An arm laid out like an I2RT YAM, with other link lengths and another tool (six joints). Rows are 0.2 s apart.
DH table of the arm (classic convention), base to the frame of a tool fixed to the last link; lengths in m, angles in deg. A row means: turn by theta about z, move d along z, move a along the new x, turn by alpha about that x. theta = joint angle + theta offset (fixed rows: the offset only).
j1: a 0.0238  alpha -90  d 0.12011  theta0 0
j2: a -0.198  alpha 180  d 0  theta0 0
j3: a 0.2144  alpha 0  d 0  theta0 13.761
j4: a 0.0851  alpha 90  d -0.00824  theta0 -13.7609
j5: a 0  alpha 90  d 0.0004  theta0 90
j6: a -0.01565  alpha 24  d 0.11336  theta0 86.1
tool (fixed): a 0  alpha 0  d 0.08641  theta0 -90
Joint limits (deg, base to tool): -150..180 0..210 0..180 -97..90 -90..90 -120..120
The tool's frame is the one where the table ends.
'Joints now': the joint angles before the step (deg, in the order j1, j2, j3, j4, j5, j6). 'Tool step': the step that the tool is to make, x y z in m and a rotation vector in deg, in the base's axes. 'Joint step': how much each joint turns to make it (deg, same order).
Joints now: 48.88, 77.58, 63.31, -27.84, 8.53, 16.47
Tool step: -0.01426, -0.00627, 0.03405, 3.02, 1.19, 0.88
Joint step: -0.36, -5.00, 4.77, -8.45, -2.84, 1.35
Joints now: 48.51, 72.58, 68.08, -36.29, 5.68, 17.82
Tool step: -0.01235, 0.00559, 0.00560, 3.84, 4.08, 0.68
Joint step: -0.12, -0.85, 2.14, -3.06, -4.27, 3.72
